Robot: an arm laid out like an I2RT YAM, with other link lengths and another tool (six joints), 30 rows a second.
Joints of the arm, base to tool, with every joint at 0 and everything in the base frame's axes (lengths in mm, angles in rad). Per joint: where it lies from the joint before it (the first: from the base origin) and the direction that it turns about. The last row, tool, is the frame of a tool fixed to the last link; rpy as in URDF.
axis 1: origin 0 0 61.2 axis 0 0 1
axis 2: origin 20.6 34.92 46.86 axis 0 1 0
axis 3: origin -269.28 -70.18 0 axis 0 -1 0
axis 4: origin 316.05 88.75 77.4 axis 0 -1 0
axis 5: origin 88.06 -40.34 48.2 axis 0 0 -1
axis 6: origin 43.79 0 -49.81 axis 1 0 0
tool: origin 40 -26 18 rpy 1.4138 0.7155 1.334
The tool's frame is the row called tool.
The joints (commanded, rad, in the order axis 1, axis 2, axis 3, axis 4, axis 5, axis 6), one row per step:
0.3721, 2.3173, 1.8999, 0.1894, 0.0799, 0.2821
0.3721, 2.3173, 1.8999, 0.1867, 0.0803, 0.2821
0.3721, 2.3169, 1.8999, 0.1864, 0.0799, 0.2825
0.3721, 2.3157, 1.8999, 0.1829, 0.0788, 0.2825
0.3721, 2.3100, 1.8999, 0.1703, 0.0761, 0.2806
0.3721, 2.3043, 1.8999, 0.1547, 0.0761, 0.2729
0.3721, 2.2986, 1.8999, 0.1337, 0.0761, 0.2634
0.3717, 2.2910, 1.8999, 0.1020, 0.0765, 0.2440
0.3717, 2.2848, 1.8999, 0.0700, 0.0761, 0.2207
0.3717, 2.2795, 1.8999, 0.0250, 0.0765, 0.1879
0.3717, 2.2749, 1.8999, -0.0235, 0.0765, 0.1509
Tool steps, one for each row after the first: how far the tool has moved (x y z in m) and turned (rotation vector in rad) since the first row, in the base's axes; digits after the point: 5 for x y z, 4 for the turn. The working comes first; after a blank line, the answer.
Tool pose at each row, in the base's axes (x y z in m, rotation vector in rad; the steps are taken from these numbers as rounded here):
0.65174, 0.22922, 0.21834, 0.8191, 1.6015, 0.8813
0.65166, 0.22915, 0.21790, 0.8200, 1.6038, 0.8794
0.65161, 0.22916, 0.21810, 0.8201, 1.6038, 0.8800
0.65139, 0.22917, 0.21831, 0.8202, 1.6065, 0.8796
0.65045, 0.22906, 0.22006, 0.8187, 1.6147, 0.8768
0.64940, 0.22874, 0.22149, 0.8138, 1.6252, 0.8668
0.64816, 0.22836, 0.22208, 0.8083, 1.6411, 0.8526
0.64643, 0.22758, 0.22245, 0.7956, 1.6665, 0.8273
0.64466, 0.22721, 0.22193, 0.7781, 1.6948, 0.8001
0.64237, 0.22672, 0.21898, 0.7539, 1.7370, 0.7595
0.63980, 0.22624, 0.21513, 0.7248, 1.7840, 0.7153

-0.00008, -0.00007, -0.00044, -0.0011, 0.0025, -0.0004
-0.00013, -0.00006, -0.00024, -0.0006, 0.0025, -0.0001
-0.00035, -0.00005, -0.00003, -0.0012, 0.0047, 0.0009
-0.00129, -0.00016, 0.00172, -0.0049, 0.0108, 0.0040
-0.00234, -0.00048, 0.00315, -0.0156, 0.0179, 0.0058
-0.00358, -0.00086, 0.00374, -0.0300, 0.0295, 0.0082
-0.00531, -0.00164, 0.00411, -0.0567, 0.0466, 0.0126
-0.00708, -0.00201, 0.00359, -0.0874, 0.0643, 0.0197
-0.00937, -0.00250, 0.00064, -0.1316, 0.0923, 0.0298
-0.01194, -0.00298, -0.00321, -0.1807, 0.1232, 0.0432

